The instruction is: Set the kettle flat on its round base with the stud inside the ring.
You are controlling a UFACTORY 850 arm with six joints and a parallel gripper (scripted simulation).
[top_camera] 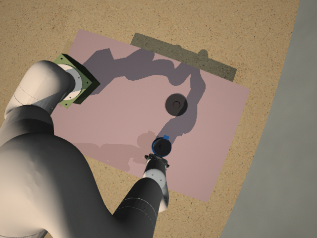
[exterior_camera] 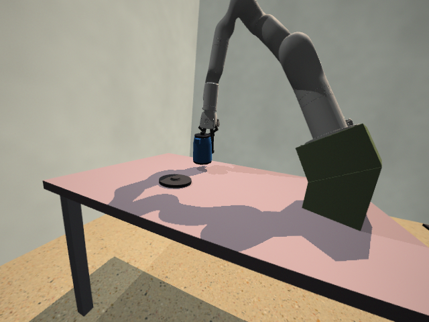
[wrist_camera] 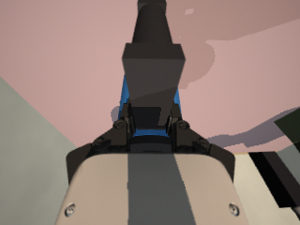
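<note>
My hand is 6 cm above the blue kettle and 2 cm to the right of it. Round my hand: round black base (34 cm to the left, 19 cm below, 2 cm behind).
</note>
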